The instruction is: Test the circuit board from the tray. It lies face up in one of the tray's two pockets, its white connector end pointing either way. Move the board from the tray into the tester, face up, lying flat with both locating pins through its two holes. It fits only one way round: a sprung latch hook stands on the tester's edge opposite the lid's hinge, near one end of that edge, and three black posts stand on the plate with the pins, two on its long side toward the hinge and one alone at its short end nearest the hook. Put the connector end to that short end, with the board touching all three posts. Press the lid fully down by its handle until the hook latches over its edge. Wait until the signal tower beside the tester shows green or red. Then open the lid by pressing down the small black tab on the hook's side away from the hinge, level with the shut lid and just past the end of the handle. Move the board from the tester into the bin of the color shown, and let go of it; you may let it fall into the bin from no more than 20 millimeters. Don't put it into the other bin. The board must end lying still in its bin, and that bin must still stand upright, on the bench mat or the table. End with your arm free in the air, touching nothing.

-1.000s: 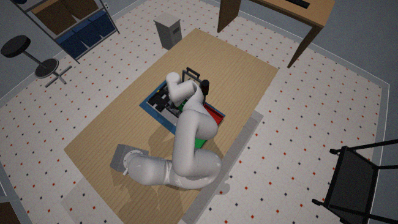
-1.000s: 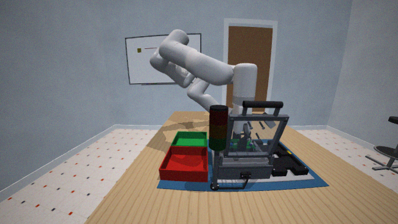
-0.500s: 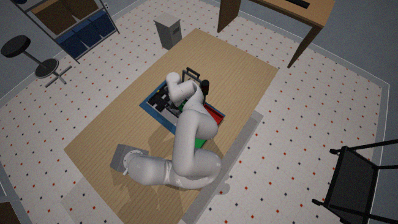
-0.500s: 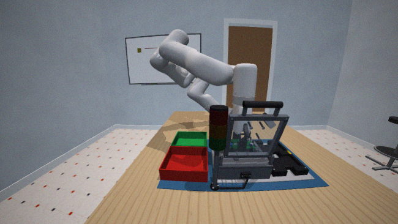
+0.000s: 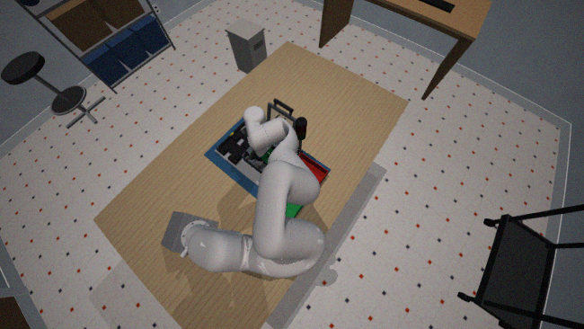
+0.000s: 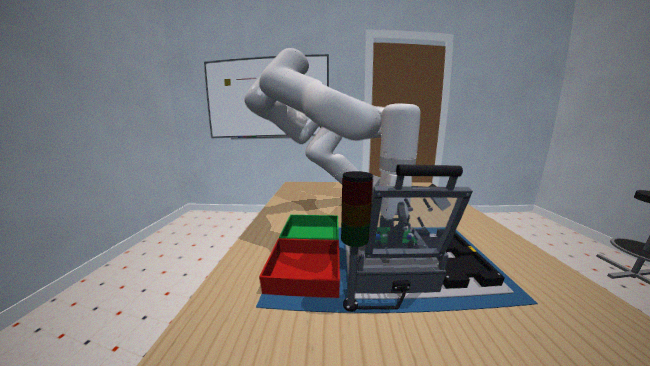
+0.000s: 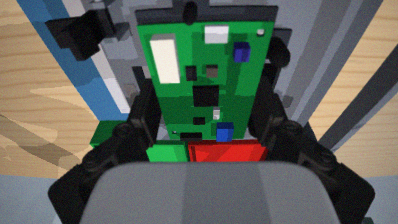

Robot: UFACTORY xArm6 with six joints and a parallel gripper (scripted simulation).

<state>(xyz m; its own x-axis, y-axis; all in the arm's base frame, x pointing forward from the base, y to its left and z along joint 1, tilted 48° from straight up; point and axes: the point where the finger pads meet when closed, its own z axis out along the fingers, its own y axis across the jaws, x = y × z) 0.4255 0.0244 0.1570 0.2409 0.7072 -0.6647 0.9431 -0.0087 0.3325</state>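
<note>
The green circuit board is right at my hand. Also, from my hand: clear lid 12 cm ahead, 10 cm above, 3 cm to the right; black latch hook 7 cm to the left, 4 cm behind; plate 1 cm below, 1 cm ahead.
</note>
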